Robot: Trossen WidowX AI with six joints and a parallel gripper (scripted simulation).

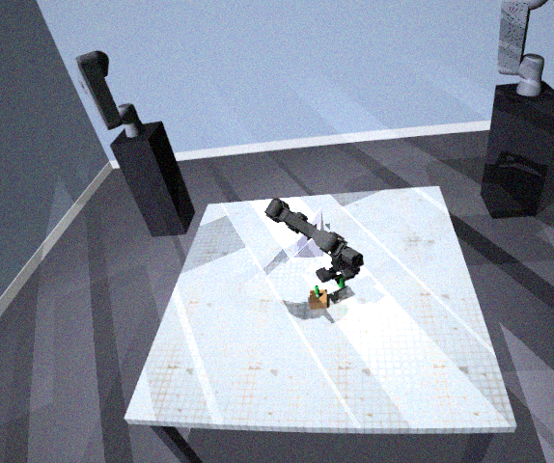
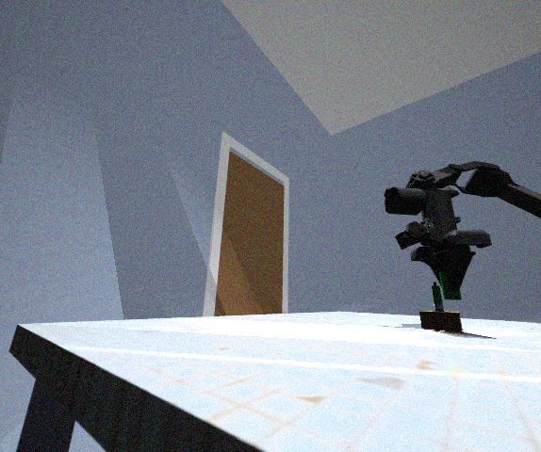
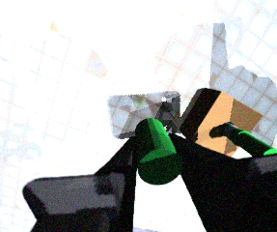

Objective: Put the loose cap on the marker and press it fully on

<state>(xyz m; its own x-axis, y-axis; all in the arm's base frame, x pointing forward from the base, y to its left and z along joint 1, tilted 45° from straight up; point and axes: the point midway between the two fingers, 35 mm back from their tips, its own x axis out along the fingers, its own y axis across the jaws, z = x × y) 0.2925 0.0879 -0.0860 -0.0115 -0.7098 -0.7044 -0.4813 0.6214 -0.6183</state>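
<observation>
Right now my gripper tip is 100 mm to the left of the marker and 30 mm short of it. From my gripper tip the other things lie so: holder block 100 mm to the right, 60 mm below, 30 mm ahead; cap 10 mm above.
</observation>
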